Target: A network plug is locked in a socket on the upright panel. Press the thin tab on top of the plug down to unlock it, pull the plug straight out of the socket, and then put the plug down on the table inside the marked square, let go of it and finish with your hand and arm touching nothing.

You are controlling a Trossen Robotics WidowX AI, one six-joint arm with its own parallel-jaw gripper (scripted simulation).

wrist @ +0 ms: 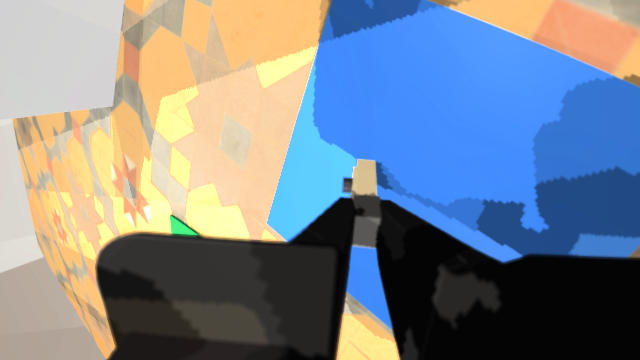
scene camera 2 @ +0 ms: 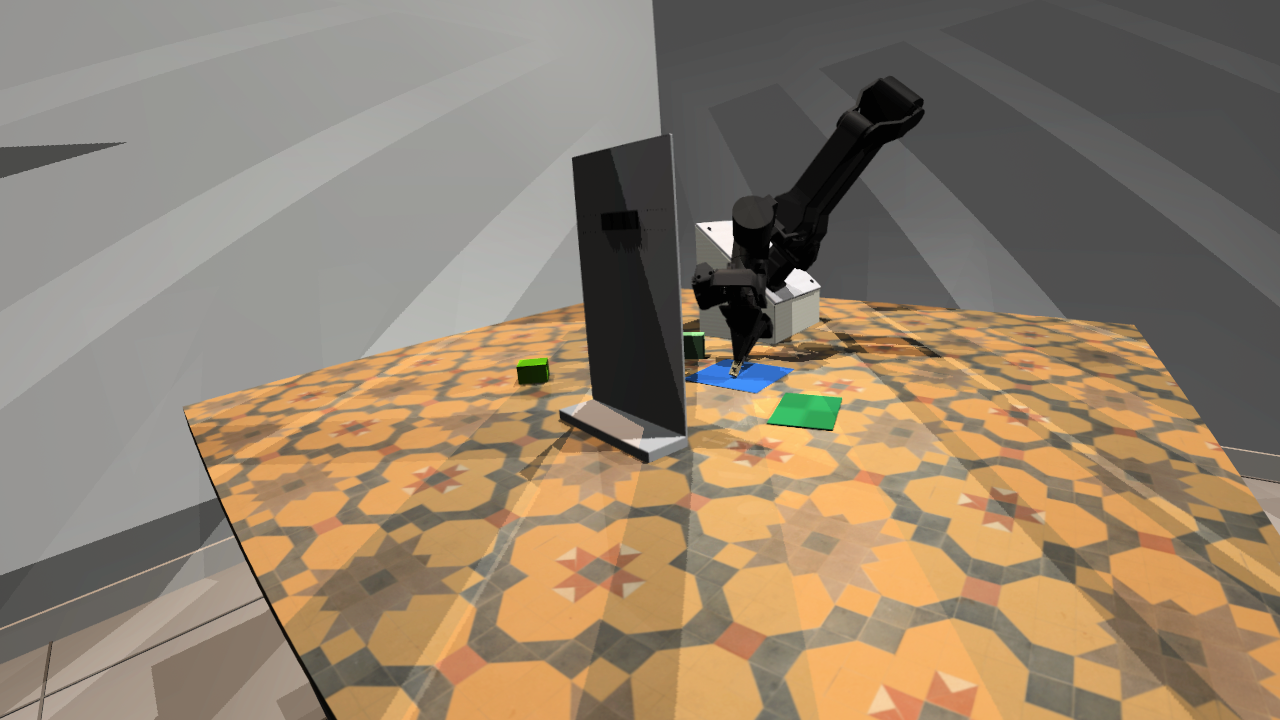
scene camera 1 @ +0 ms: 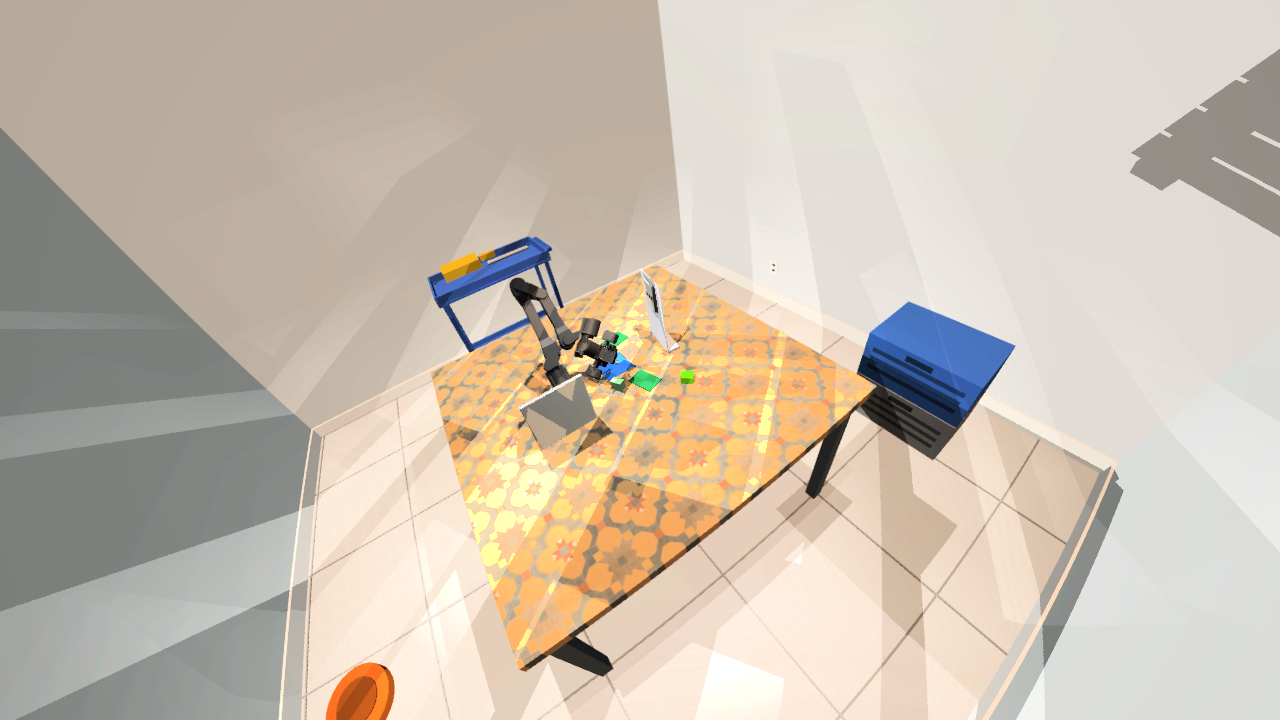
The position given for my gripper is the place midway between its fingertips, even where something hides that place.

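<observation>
My gripper [scene camera 2: 738,361] and a green square [scene camera 2: 805,411] are visible together. A network plug [wrist: 368,217] is visible too, and my gripper appears with it in the wrist view [wrist: 363,211]. My gripper is also visible in scene camera 1 [scene camera 1: 614,360].
</observation>
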